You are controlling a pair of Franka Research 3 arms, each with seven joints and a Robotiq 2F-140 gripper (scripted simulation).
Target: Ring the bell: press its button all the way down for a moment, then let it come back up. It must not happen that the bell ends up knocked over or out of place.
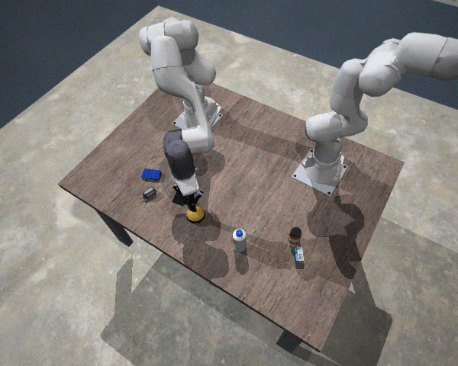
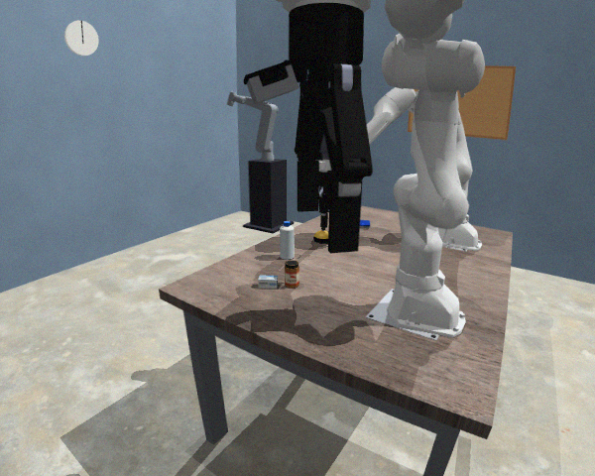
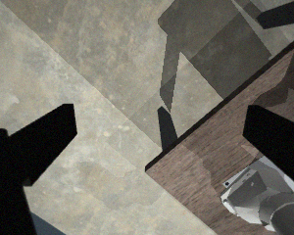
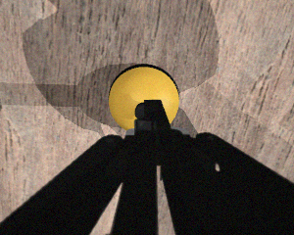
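Note:
Now: the black button 10 mm to the left of my right hand and 40 mm below it. From my right hand the other things lie so: white bottle (30 mm ahead, 250 mm to the left, 30 mm below); bell (10 mm to the left, 60 mm below); blue box (80 mm behind, 300 mm to the right, 80 mm below).

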